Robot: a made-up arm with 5 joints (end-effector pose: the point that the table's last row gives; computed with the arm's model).
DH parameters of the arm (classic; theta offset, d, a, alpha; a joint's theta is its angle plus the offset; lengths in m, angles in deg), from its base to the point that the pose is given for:
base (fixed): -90 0.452 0.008 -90
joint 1: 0 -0.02 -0.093 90
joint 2: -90 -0.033 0.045 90
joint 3: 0 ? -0.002 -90
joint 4: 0 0.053 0.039 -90
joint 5: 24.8 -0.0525 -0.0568 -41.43
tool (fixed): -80.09 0.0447 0 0
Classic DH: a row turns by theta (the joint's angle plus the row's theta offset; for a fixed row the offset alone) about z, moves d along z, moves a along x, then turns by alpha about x.
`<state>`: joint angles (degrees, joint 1 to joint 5).
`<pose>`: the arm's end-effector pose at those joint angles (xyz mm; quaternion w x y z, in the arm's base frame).
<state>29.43 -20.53 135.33 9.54 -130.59</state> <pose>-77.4 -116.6 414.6 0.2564 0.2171 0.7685 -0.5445</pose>
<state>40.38 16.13 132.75 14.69 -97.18</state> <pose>22.0 -103.7 385.6 0.5218 0.4118 0.6513 -0.3659</pose>
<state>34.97 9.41 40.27 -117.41 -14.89</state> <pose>3.9 -125.7 353.9 0.7135 -0.0315 -0.6993 -0.0297</pose>
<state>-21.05 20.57 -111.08 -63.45 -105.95</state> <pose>2.1 -82.7 440.7 0.1272 -0.7529 0.6365 -0.1086</pose>
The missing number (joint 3, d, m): -0.218
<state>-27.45 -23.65 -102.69 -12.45 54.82</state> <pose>-235.1 -58.0 422.2 0.6453 0.3055 0.0674 -0.6969</pose>
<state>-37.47 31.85 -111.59 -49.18 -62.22</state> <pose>46.8 -99.0 492.6 0.2573 -0.6171 0.6544 -0.3532</pose>
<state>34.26 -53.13 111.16 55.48 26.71</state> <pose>-155.1 -12.3 377.6 0.0808 -0.4412 0.6589 0.6038</pose>
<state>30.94 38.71 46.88 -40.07 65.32</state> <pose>134.6 -57.9 465.3 0.1345 -0.4211 0.7263 -0.5264</pose>
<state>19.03 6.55 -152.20 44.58 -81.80</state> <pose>-3.2 -121.8 370.7 0.1151 0.0003 0.6849 -0.7195</pose>
